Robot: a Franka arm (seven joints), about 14 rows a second.
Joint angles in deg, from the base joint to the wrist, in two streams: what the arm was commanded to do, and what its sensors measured. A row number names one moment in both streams.
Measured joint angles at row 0:
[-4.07, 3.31, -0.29, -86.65, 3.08, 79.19, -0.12]
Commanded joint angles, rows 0 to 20:
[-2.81, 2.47, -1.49, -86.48, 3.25, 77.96, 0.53]
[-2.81, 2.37, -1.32, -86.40, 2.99, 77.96, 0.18]
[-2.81, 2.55, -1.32, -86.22, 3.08, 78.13, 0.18]
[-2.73, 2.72, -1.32, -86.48, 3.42, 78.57, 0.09]
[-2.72, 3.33, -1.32, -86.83, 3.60, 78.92, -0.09]
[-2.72, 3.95, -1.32, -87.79, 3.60, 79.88, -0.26]
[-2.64, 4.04, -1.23, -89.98, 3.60, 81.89, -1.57]
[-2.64, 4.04, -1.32, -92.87, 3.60, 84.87, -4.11]
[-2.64, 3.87, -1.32, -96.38, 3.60, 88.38, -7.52]
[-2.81, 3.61, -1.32, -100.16, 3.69, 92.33, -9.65]
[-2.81, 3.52, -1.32, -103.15, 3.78, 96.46, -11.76]
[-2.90, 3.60, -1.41, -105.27, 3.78, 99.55, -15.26]
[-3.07, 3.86, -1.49, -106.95, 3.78, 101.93, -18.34]
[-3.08, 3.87, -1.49, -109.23, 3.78, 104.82, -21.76]
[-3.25, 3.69, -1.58, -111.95, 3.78, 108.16, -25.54]
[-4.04, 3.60, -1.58, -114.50, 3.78, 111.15, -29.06]
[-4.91, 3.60, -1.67, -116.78, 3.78, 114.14, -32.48]
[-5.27, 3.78, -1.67, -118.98, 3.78, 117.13, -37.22]
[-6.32, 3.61, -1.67, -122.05, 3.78, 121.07, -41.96]
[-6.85, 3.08, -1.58, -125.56, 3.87, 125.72, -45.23]
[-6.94, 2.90, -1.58, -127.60, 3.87, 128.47, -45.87]
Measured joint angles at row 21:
[-6.14, 5.39, -1.80, -121.63, 3.13, 122.86, -41.43]
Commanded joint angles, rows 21 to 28:
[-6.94, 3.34, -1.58, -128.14, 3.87, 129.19, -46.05]
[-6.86, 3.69, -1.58, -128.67, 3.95, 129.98, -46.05]
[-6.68, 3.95, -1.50, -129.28, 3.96, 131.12, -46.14]
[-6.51, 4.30, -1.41, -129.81, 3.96, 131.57, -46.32]
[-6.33, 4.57, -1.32, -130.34, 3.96, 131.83, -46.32]
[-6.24, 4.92, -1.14, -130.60, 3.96, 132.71, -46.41]
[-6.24, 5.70, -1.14, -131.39, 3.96, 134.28, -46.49]
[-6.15, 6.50, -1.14, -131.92, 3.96, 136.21, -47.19]
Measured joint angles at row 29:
[-6.32, 5.69, -1.09, -130.13, 3.13, 132.49, -45.10]
